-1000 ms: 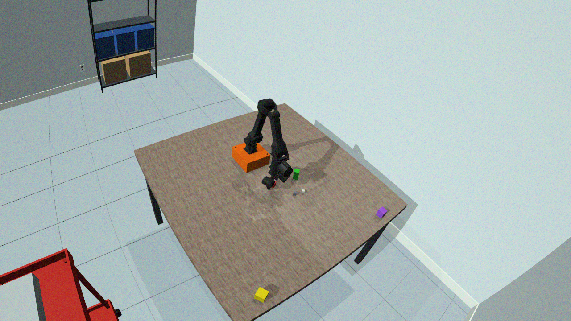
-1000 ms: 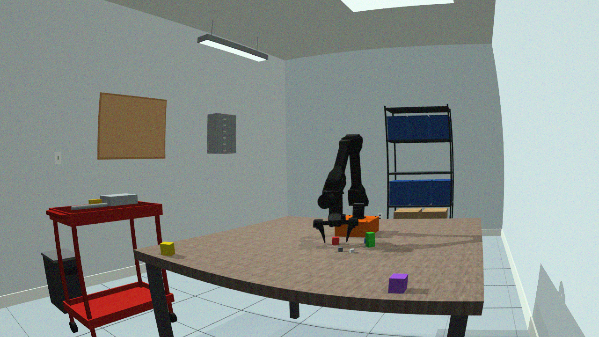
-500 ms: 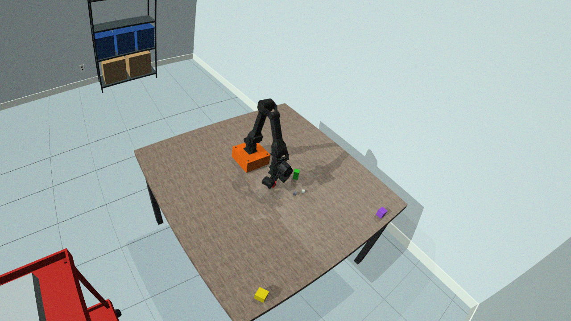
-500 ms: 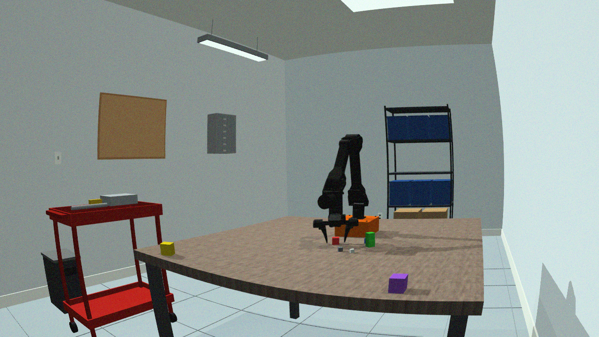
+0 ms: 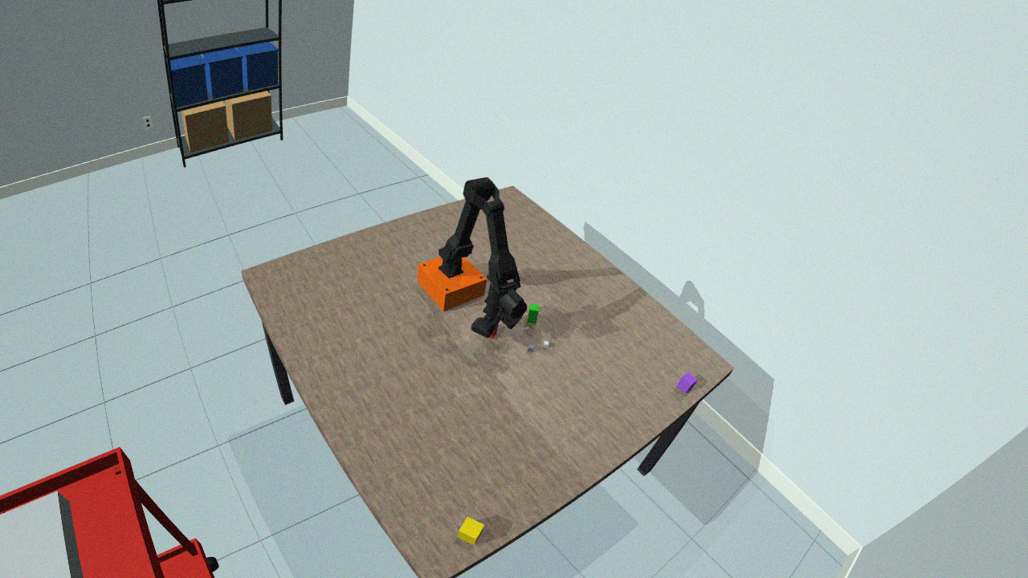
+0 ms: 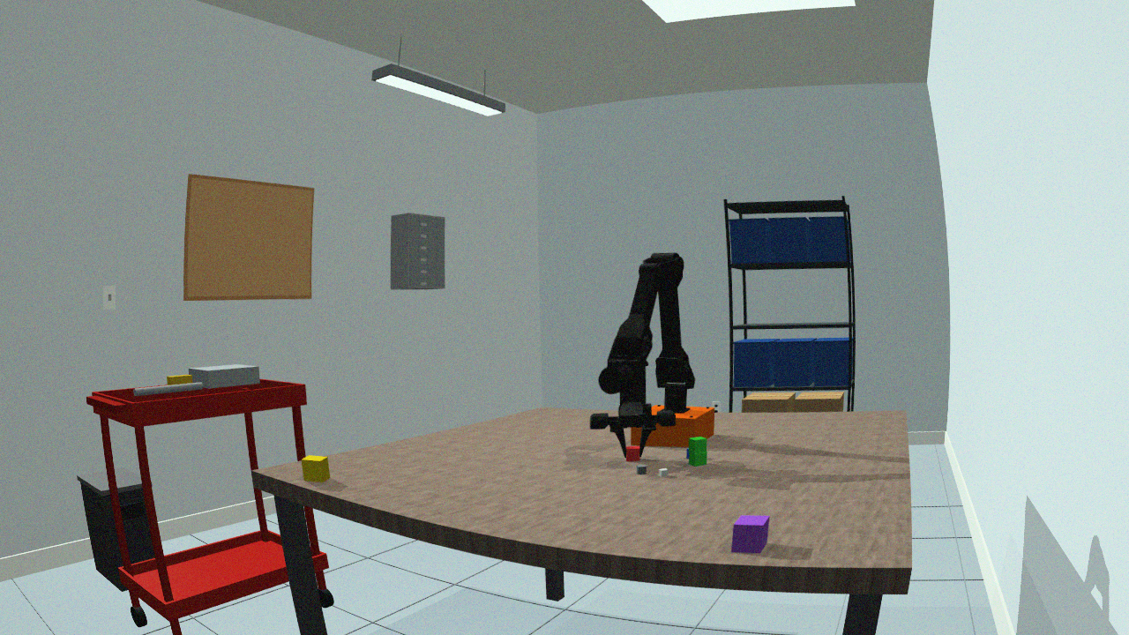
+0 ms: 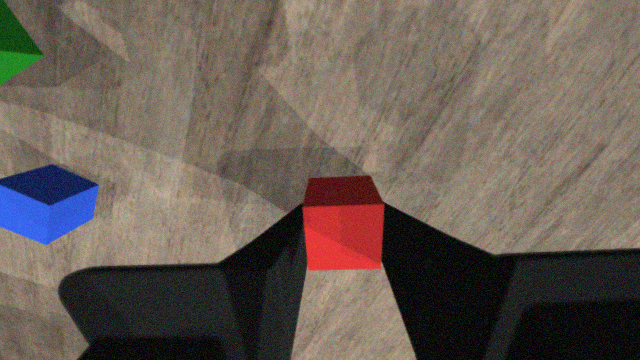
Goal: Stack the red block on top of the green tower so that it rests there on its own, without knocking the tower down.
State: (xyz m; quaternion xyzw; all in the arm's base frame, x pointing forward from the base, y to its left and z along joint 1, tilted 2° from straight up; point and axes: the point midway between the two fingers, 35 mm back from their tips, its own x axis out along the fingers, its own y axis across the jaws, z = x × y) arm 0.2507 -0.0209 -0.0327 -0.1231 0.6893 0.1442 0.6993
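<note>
Right now the blue block is 4 cm behind my gripper tip and 13 cm to the left of it. Round my gripper tip: grey cube (12 cm ahead, 6 cm to the left); white cube (14 cm ahead, 12 cm to the left); red block (1 cm above).
</note>
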